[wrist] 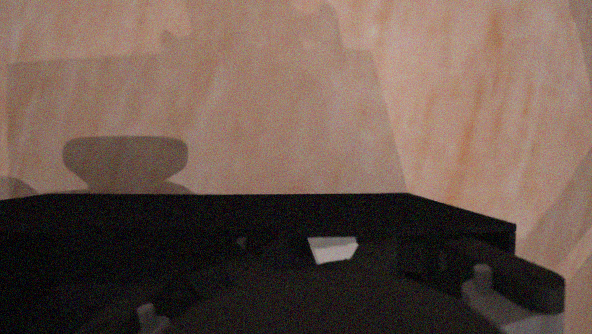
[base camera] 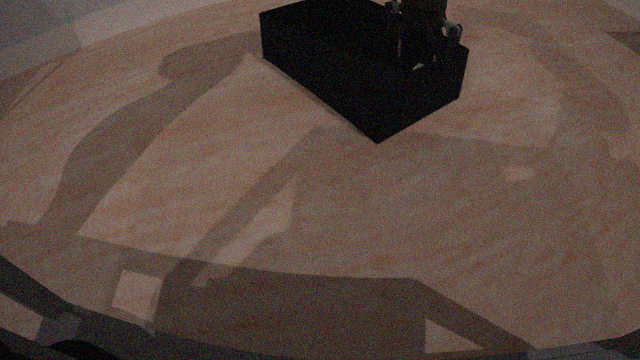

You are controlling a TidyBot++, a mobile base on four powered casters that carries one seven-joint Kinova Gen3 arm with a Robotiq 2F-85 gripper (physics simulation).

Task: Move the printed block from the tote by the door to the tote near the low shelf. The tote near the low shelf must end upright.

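Frame: origin at the arm's base, x right, y ahead, z up, level; millimetres.
Seen in the pictures: gripper, fingertip midpoint: (base camera: 418,63).
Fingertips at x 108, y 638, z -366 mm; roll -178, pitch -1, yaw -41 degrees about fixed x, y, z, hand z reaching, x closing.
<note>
Offsets run from my fingertips to a thing's middle. Level surfaces: height alone.
A black tote @[dx -104, dy -2, dz +19 mm] (base camera: 320,70) (wrist: 200,210) stands upright on the floor, at the top of the base camera view and across the lower part of the wrist view. Its inside is very dark. The small pale block @[dx +9, dy -20, dz -13 mm] (base camera: 418,65) (wrist: 332,251) lies inside the tote; its lower part is hidden in the wrist view. My gripper (base camera: 417,59) (wrist: 307,232) is open and reaches down into the tote near its right end in the base camera view. The fingers stand on either side of the block without holding it. Whether they touch it is too dark to tell.
A wooden floor @[dz -31 mm] (base camera: 400,215) (wrist: 280,115) with shadows and light patches surrounds the tote. A pale wall (base camera: 125,17) runs along the upper left of the base camera view. Dark parts of my base show along its bottom edge. The second tote, door and low shelf cannot be made out.
</note>
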